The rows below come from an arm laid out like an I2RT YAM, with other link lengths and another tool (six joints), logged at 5 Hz.
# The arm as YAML. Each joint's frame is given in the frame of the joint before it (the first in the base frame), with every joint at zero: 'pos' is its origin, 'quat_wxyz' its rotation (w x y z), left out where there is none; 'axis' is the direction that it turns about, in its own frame. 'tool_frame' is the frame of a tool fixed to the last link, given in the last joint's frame.
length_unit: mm
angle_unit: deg
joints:
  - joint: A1
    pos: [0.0, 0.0, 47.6]
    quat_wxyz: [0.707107, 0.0, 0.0, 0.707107]
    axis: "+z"
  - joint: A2
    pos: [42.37, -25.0, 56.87]
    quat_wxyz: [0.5, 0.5, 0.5, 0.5]
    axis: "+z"
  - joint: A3
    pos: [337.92, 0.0, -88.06]
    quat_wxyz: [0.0, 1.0, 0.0, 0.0]
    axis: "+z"
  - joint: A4
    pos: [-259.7, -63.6, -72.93]
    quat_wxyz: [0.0, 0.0, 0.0, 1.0]
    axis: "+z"
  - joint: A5
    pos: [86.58, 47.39, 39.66]
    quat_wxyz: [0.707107, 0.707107, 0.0, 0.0]
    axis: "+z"
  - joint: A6
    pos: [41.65, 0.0, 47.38]
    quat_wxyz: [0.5, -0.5, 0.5, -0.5]
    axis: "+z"
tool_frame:
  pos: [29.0, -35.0, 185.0]
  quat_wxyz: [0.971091, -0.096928, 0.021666, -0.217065]
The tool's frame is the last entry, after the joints.
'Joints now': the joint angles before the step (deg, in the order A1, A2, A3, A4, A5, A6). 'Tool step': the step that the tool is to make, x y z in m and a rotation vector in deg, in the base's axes. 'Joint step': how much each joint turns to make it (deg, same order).
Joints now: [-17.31, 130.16, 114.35, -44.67, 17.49, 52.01]
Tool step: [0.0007, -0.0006, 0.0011, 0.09, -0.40, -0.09]
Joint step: [-0.09, -0.16, -0.25, 0.41, -0.18, 0.10]
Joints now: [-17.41, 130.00, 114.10, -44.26, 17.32, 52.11]
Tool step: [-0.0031, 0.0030, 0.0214, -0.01, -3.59, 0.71]
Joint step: [-0.34, -4.31, -5.15, 4.36, -1.47, -0.35]
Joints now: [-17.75, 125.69, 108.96, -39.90, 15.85, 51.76]
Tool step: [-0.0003, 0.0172, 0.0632, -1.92, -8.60, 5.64]
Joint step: [-0.03, -9.13, -8.15, 8.77, -4.13, -4.07]
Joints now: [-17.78, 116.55, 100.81, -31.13, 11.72, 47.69]
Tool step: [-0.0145, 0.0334, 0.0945, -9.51, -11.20, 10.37]
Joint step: [1.36, -13.28, -11.31, 13.38, -3.33, -10.32]
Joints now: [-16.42, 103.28, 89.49, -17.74, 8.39, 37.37]
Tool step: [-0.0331, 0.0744, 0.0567, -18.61, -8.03, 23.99]
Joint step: [1.34, -12.22, -13.51, 14.86, -14.18, -23.66]
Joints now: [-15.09, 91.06, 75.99, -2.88, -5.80, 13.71]
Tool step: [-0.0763, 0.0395, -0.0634, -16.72, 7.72, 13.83]
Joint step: [1.20, -9.79, -13.85, -2.49, -5.29, -21.69]
